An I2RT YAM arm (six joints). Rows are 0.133 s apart.
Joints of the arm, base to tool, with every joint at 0 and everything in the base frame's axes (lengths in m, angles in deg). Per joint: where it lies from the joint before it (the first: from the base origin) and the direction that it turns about. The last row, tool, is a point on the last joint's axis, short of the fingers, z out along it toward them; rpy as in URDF.
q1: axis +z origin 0 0 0.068
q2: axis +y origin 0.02 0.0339 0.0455
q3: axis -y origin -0.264 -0.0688 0
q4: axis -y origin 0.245 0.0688 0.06
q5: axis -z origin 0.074 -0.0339 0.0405
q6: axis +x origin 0.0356 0 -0.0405
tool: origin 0 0 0 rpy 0 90 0
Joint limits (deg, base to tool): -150..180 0..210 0..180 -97..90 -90..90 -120..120
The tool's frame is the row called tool.
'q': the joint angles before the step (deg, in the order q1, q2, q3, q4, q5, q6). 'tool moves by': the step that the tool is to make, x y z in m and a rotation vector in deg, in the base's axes. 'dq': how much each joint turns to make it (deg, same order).
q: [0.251 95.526 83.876 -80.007 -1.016 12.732]
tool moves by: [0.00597 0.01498 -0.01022 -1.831 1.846 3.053]
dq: [3.060 2.164 0.065 0.197 1.770 0.087]
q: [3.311 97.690 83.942 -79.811 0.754 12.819]
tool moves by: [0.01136 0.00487 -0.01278 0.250 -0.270 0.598]
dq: [0.744 2.491 0.000 2.775 -0.240 0.132]
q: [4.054 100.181 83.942 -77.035 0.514 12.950]
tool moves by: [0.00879 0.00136 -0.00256 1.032 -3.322 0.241]
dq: [0.044 0.547 0.110 3.825 -0.787 -0.219]
